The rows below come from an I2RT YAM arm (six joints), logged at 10 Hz.
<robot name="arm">
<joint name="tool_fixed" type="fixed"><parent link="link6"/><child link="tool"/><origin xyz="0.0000 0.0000 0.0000" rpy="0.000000 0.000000 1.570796"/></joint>
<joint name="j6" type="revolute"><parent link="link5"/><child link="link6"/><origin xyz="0.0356 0.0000 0.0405" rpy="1.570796 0.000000 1.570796"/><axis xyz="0 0 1"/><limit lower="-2.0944" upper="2.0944"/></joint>
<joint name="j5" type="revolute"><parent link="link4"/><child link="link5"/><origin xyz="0.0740 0.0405 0.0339" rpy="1.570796 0.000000 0.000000"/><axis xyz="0 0 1"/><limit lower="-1.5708" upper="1.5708"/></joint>
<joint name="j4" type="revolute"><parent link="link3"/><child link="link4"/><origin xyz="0.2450 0.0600 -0.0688"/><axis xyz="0 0 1"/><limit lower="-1.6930" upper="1.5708"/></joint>
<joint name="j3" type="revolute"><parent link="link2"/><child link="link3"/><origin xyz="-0.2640 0.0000 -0.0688" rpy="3.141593 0.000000 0.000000"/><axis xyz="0 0 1"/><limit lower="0.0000" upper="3.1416"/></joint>
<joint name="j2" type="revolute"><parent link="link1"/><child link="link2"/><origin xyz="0.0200 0.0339 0.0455" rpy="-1.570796 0.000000 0.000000"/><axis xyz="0 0 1"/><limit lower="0.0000" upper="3.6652"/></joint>
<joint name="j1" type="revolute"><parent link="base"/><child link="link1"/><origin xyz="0.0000 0.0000 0.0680"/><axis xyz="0 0 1"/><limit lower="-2.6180" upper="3.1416"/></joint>
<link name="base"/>
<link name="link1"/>
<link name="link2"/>
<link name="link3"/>
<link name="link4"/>
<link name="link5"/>
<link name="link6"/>
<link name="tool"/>
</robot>
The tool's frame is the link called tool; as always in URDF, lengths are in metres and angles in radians.
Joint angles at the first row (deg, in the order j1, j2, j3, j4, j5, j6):
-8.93, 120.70, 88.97, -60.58, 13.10, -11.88
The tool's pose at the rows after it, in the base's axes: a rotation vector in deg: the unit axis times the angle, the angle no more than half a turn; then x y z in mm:
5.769, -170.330, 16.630, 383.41, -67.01, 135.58
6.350, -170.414, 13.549, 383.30, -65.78, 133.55
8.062, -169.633, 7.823, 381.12, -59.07, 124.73
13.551, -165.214, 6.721, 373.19, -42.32, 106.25
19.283, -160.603, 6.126, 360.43, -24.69, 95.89
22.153, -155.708, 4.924, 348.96, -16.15, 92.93
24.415, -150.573, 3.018, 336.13, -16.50, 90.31
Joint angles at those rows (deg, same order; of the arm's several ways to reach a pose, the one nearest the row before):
-8.78, 123.59, 88.97, -62.04, 12.53, -11.92
-8.78, 123.87, 88.97, -62.24, 10.57, -12.38
-8.16, 124.64, 88.03, -62.26, 7.03, -13.06
-5.80, 126.06, 85.38, -62.41, 7.05, -14.37
-3.20, 126.06, 82.17, -63.31, 7.29, -15.79
-1.91, 126.04, 80.57, -66.35, 7.25, -16.71
-2.04, 125.97, 78.74, -69.39, 7.27, -18.74

